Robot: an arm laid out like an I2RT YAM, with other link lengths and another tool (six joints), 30 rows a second.
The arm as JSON. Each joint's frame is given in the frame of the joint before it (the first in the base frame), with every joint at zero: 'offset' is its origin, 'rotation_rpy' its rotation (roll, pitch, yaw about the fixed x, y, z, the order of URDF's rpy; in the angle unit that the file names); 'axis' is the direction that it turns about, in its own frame. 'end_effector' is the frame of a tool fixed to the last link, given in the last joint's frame.
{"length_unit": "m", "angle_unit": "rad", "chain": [
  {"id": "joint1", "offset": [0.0, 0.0, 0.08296], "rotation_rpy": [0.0, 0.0, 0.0], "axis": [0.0, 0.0, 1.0]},
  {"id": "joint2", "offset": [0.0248, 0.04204, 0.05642], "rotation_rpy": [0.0, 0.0, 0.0], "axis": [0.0, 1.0, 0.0]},
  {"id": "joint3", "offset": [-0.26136, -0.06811, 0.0], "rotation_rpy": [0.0, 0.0, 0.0], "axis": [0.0, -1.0, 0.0]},
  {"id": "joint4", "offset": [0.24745, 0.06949, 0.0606], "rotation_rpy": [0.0, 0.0, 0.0], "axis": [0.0, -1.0, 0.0]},
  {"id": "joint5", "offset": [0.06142, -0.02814, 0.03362], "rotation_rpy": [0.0, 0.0, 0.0], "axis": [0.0, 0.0, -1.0]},
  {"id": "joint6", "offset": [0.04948, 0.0, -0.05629], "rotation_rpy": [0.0, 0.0, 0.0], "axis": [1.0, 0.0, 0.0]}
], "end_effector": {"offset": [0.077, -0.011, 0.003], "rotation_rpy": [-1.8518, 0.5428, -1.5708]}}
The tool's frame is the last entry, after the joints.
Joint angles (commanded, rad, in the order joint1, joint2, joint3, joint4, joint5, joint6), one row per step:
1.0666 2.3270 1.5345 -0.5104 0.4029 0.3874
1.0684 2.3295 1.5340 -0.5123 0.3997 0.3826
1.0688 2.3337 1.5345 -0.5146 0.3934 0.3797
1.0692 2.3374 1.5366 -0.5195 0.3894 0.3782
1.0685 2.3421 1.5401 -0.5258 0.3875 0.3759
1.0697 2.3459 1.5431 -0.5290 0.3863 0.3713
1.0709 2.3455 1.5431 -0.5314 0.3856 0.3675
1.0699 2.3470 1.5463 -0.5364 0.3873 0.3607
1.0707 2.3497 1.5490 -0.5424 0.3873 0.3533
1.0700 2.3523 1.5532 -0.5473 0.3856 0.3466
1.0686 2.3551 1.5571 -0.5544 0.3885 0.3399
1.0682 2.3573 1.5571 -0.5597 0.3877 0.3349
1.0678 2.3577 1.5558 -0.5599 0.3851 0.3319
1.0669 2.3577 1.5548 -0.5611 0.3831 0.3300
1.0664 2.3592 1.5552 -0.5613 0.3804 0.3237
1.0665 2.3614 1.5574 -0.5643 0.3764 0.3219
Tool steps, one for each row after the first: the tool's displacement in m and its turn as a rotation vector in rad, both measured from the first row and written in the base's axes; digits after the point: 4 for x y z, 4 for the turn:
-0.0013 0.0000 -0.0014 -0.0050 0.0050 0.0069
-0.0024 -0.0001 -0.0034 -0.0086 0.0131 0.0115
-0.0032 -0.0003 -0.0048 -0.0131 0.0196 0.0143
-0.0034 -0.0008 -0.0061 -0.0198 0.0248 0.0161
-0.0039 -0.0005 -0.0071 -0.0248 0.0277 0.0217
-0.0046 -0.0004 -0.0070 -0.0279 0.0292 0.0264
-0.0041 -0.0008 -0.0069 -0.0346 0.0293 0.0310
-0.0046 -0.0010 -0.0075 -0.0432 0.0322 0.0384
-0.0044 -0.0009 -0.0077 -0.0482 0.0352 0.0442
-0.0037 -0.0017 -0.0079 -0.0577 0.0357 0.0480
-0.0042 -0.0028 -0.0089 -0.0660 0.0401 0.0523
-0.0045 -0.0031 -0.0095 -0.0677 0.0432 0.0552
-0.0046 -0.0036 -0.0099 -0.0695 0.0461 0.0565
-0.0047 -0.0036 -0.0106 -0.0720 0.0489 0.0623
-0.0052 -0.0034 -0.0112 -0.0734 0.0538 0.0650

